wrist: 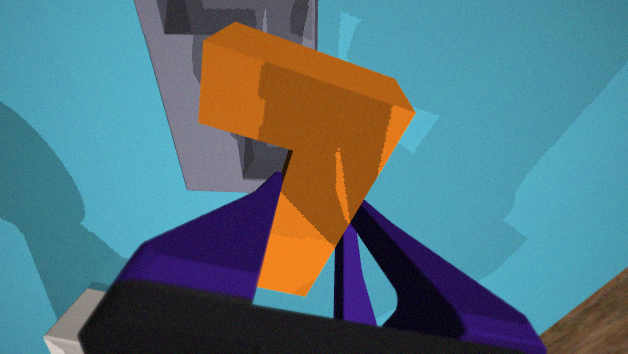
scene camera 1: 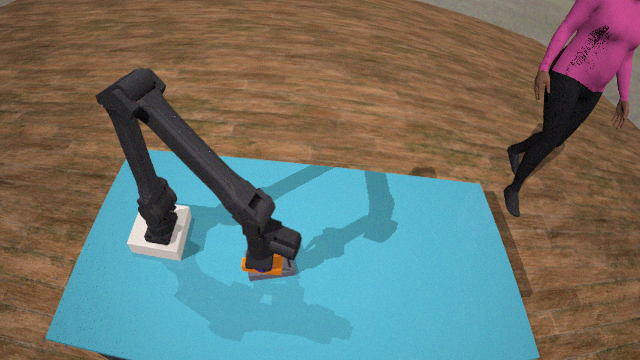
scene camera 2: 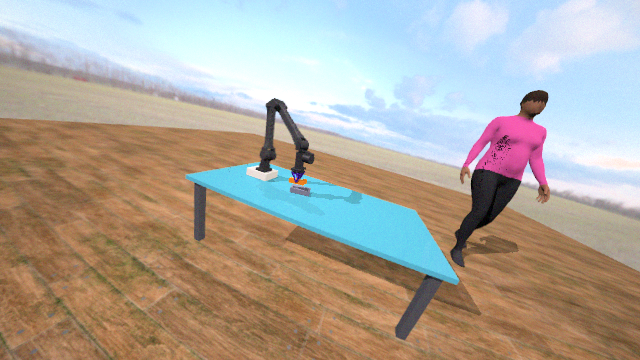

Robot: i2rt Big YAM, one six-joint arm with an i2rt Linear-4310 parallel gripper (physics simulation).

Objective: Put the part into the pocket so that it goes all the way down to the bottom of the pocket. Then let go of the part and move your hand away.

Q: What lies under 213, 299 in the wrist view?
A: My gripper.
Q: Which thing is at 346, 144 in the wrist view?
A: An orange L-shaped block.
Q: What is my gripper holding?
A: An orange L-shaped block.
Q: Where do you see a grey pocket block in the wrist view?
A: At 211, 159
